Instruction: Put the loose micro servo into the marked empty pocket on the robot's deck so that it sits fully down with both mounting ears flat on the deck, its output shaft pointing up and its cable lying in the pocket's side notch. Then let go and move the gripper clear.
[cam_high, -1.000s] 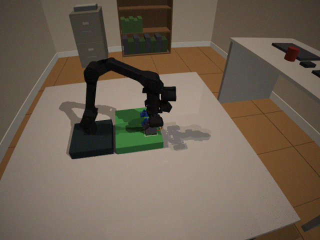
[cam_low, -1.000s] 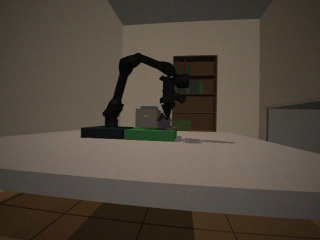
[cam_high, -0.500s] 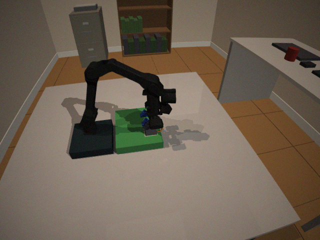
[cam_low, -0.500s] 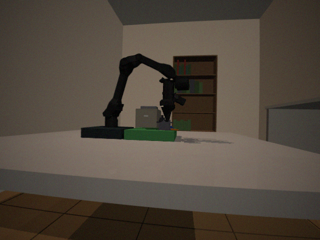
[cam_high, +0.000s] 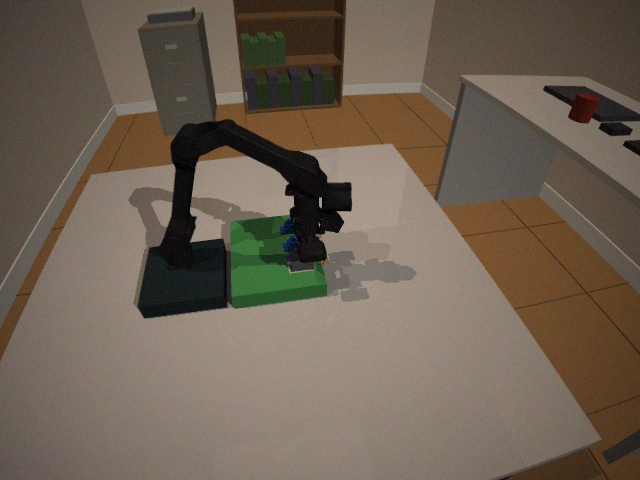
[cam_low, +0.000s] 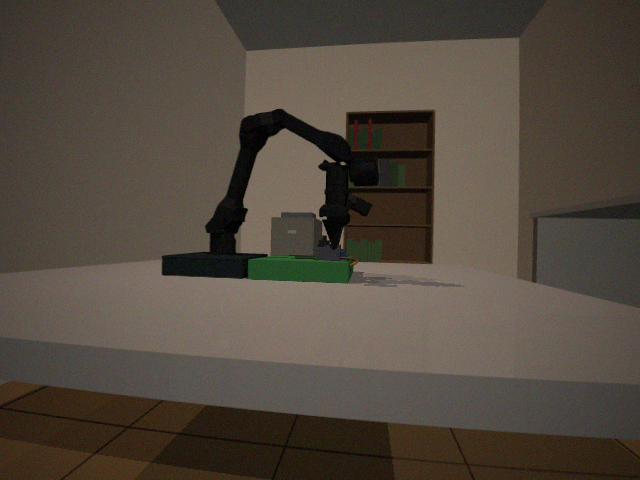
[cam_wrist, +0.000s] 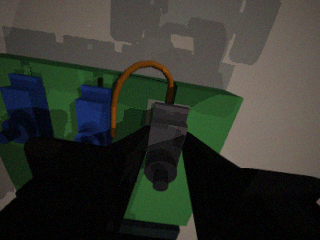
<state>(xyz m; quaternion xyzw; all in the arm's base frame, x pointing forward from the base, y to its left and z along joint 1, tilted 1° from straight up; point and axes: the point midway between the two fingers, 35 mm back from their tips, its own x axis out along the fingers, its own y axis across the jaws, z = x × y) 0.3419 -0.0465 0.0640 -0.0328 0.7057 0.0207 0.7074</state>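
Now: gripper tip 130 mm past the green deck, 70 mm to the right of it and 50 mm above it.
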